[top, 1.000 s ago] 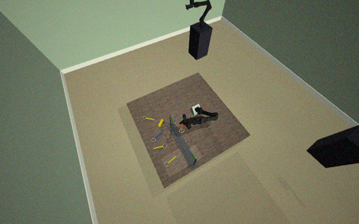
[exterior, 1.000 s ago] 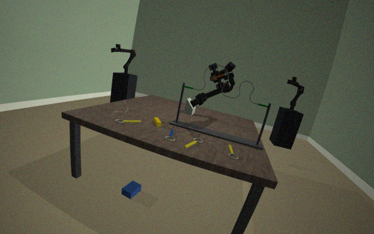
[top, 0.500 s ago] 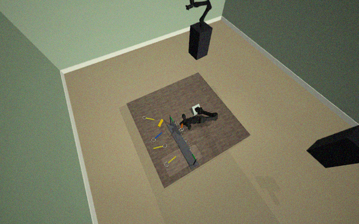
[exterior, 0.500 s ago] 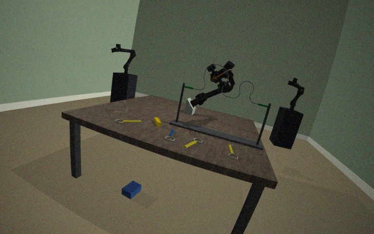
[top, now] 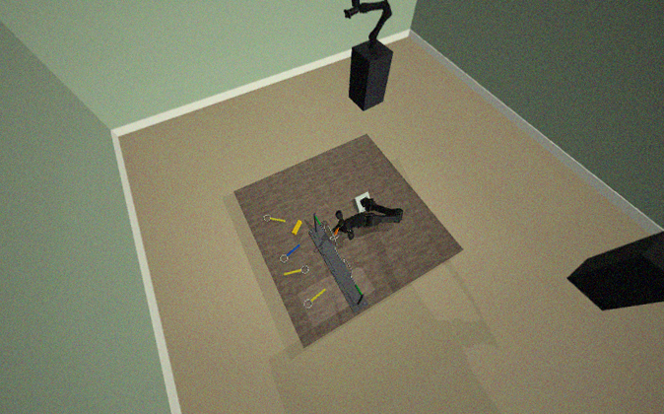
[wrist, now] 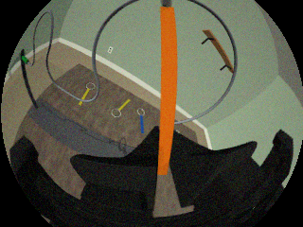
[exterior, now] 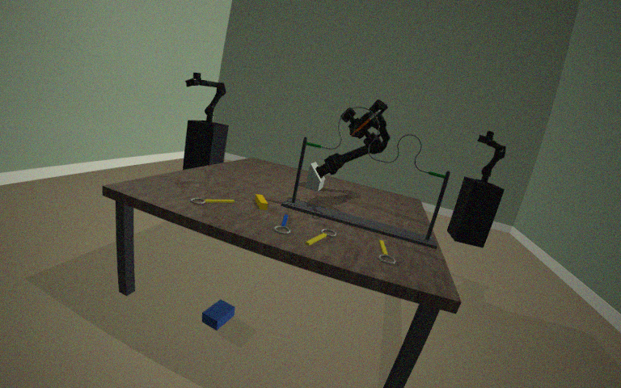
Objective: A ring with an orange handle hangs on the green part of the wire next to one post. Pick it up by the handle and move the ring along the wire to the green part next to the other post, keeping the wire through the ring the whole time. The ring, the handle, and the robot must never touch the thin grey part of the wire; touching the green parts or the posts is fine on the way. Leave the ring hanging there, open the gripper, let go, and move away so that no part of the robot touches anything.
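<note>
My gripper tip is 7 cm below the orange-handled ring, 5 cm to the right of it and 2 cm short of it. From my gripper tip the other things lie so: blue block 82 cm below, 36 cm to the right, 28 cm ahead; then yellow block 34 cm below, 30 cm to the right, 13 cm ahead; then blue-handled ring 35 cm below, 28 cm ahead, 15 cm to the right.
</note>
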